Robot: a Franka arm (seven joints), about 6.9 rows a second.
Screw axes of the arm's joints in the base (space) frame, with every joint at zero. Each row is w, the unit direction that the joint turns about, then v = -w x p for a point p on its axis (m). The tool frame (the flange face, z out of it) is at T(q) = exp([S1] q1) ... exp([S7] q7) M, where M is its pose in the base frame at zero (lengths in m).
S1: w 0 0 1 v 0 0 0
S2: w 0 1 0 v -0.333 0 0
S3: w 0 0 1 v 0 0 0
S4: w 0 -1 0 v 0.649 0 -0.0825
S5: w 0 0 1 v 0 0 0
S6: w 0 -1 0 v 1.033 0 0
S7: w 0 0 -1 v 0 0.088 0
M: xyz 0.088 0 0.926 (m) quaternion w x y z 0 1 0 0
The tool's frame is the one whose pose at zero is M.
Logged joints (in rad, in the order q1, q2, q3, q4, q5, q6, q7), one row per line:
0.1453, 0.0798, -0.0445, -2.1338, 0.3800, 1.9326, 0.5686
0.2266, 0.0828, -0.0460, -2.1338, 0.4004, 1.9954, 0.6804
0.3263, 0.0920, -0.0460, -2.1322, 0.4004, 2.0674, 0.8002
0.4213, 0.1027, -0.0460, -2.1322, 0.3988, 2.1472, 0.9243
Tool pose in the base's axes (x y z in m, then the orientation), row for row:
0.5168, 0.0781, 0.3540, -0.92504, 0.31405, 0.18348, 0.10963
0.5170, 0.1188, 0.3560, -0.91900, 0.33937, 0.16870, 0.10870
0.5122, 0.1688, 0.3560, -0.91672, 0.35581, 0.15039, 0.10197
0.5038, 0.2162, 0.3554, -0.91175, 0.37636, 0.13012, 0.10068
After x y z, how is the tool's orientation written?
As a quaternion, x y z w.
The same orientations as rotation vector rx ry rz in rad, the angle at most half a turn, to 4 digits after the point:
-2.7192, 0.9232, 0.5394
-2.7029, 0.9981, 0.4962
-2.7068, 1.0506, 0.4441
-2.6941, 1.1121, 0.3845

